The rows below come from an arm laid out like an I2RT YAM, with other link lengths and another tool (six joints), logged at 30 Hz.
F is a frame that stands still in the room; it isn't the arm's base.
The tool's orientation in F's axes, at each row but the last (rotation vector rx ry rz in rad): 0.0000, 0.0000, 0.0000; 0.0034, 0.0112, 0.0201; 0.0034, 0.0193, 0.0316; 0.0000, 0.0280, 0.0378; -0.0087, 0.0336, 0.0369; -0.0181, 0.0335, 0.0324; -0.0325, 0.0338, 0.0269; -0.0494, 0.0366, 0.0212; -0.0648, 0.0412, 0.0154; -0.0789, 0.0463, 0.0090; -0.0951, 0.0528, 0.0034; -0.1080, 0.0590, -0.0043; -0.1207, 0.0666, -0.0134
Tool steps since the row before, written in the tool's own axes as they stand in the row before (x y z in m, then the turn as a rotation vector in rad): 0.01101, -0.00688, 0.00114, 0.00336, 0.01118, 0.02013; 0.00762, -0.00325, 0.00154, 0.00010, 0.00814, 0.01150; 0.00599, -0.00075, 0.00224, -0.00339, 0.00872, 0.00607; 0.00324, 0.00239, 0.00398, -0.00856, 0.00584, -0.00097; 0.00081, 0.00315, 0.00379, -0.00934, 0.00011, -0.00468; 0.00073, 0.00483, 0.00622, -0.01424, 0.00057, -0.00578; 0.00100, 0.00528, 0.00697, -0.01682, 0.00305, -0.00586; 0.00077, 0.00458, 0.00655, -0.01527, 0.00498, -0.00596; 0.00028, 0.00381, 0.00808, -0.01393, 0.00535, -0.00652; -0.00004, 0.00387, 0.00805, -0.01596, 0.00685, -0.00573; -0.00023, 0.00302, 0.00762, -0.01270, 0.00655, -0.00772; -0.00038, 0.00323, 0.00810, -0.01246, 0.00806, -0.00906; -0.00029, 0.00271, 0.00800, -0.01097, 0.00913, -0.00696
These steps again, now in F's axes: 0.01101, -0.00688, 0.00114, 0.00336, 0.01118, 0.02013; 0.00770, -0.00310, 0.00144, 0.00007, 0.00810, 0.01153; 0.00605, -0.00057, 0.00212, -0.00355, 0.00859, 0.00617; 0.00326, 0.00251, 0.00389, -0.00880, 0.00551, -0.00073; 0.00082, 0.00321, 0.00373, -0.00949, -0.00028, -0.00436; 0.00078, 0.00497, 0.00611, -0.01444, 0.00001, -0.00530; 0.00109, 0.00553, 0.00676, -0.01708, 0.00241, -0.00538; 0.00090, 0.00491, 0.00628, -0.01558, 0.00437, -0.00563; 0.00054, 0.00433, 0.00780, -0.01427, 0.00472, -0.00627; 0.00029, 0.00449, 0.00771, -0.01628, 0.00626, -0.00550; 0.00015, 0.00373, 0.00730, -0.01313, 0.00578, -0.00762; 0.00010, 0.00409, 0.00771, -0.01296, 0.00713, -0.00913; 0.00027, 0.00365, 0.00762, -0.01133, 0.00842, -0.00728
